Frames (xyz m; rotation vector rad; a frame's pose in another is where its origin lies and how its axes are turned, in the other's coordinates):
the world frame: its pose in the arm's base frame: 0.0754 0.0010 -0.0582 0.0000 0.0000 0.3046
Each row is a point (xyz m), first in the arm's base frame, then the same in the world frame.
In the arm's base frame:
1: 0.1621 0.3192 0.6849
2: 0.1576 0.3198 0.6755
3: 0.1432 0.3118 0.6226
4: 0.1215 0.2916 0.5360
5: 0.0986 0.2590 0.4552
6: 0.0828 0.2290 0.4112
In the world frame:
1: 0.1781 0.2775 0.7431
2: 0.1740 0.2795 0.7337
3: 0.1579 0.2762 0.6808
4: 0.1311 0.2634 0.5942
5: 0.0995 0.2392 0.5134
6: 0.0754 0.2153 0.4694

